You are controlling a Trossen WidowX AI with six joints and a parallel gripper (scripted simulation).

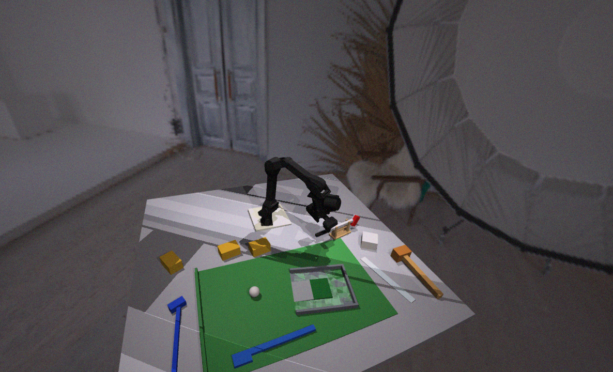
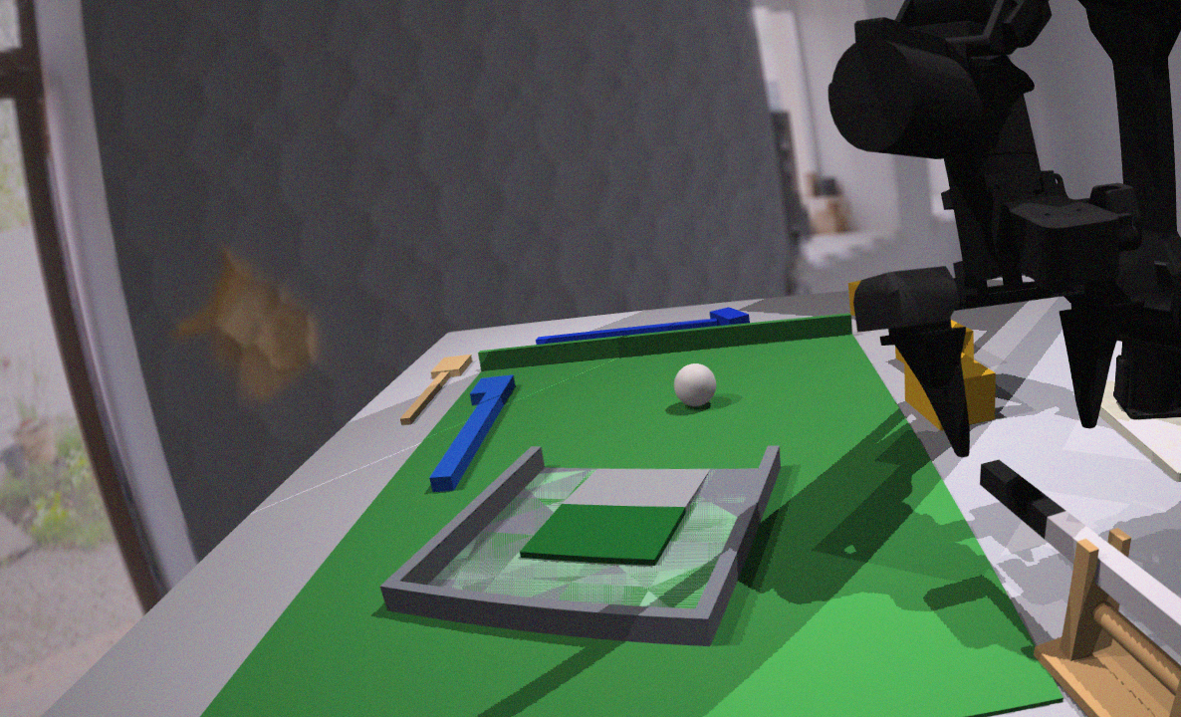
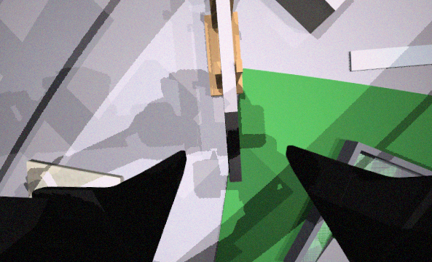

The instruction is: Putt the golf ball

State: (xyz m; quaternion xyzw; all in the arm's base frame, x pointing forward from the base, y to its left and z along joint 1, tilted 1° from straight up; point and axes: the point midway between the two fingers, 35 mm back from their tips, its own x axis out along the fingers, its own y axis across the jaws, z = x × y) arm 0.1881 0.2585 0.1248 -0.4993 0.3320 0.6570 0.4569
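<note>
Right now the red putter is 4 cm behind my gripper tip, 10 cm to the left of it and 4 cm below it. From my gripper tip the other things lie so: white block 5 cm ahead, 24 cm to the left, 8 cm below; then wooden rack 5 cm behind, 12 cm to the left, 6 cm below; then grey-walled frame 29 cm ahead, 6 cm to the right, 9 cm below.
</note>
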